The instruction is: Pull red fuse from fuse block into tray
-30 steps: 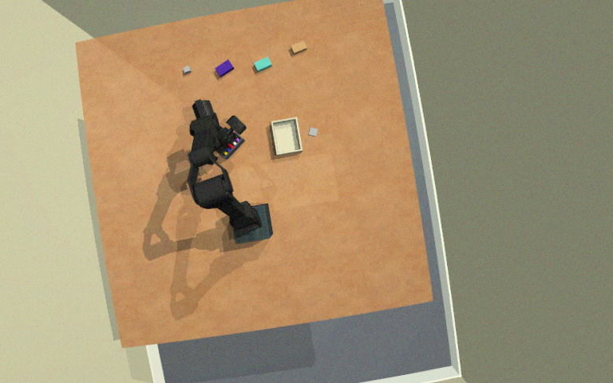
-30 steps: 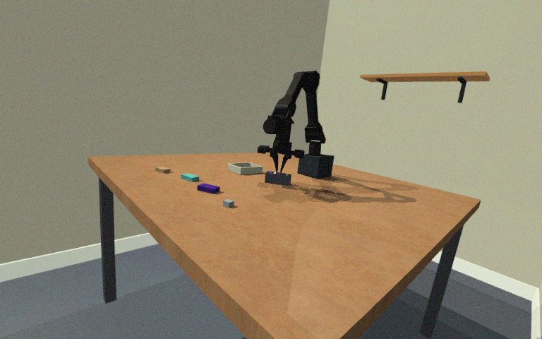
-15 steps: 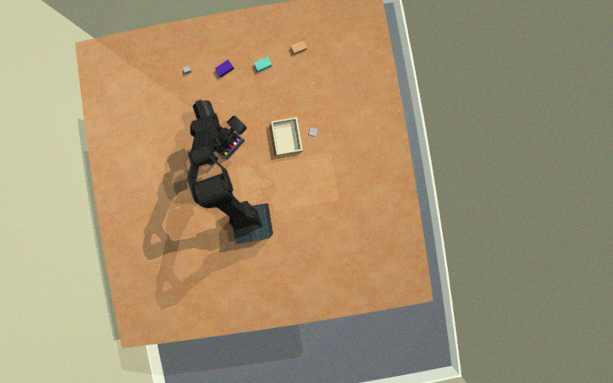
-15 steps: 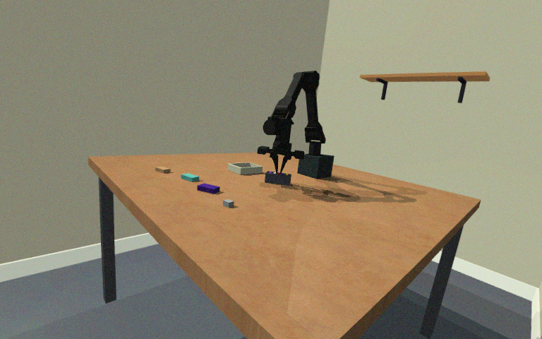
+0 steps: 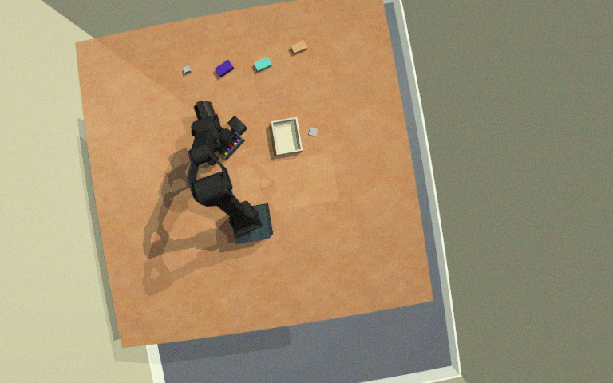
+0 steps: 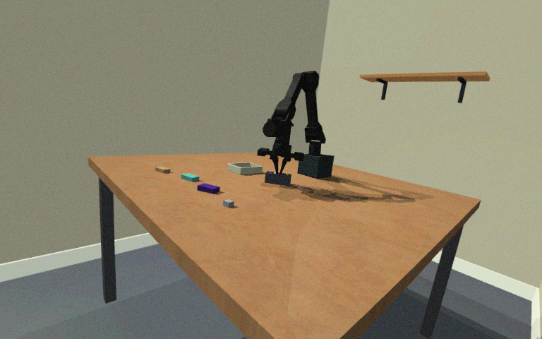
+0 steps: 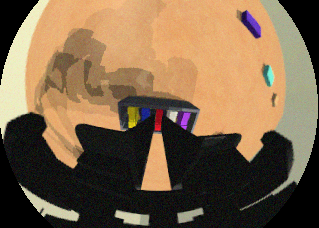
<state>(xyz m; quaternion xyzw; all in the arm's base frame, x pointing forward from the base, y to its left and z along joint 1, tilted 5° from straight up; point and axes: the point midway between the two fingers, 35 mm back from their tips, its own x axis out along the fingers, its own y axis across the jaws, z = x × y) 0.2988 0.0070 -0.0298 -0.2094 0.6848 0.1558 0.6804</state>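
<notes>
My gripper tip is now 30 mm past the tray, 220 mm to the left of it and 30 mm above it. Round my gripper tip: teal block (280 mm ahead, 210 mm to the right, 30 mm below); then purple block (310 mm ahead, 60 mm to the right, 30 mm below); then red fuse (10 mm below).
</notes>
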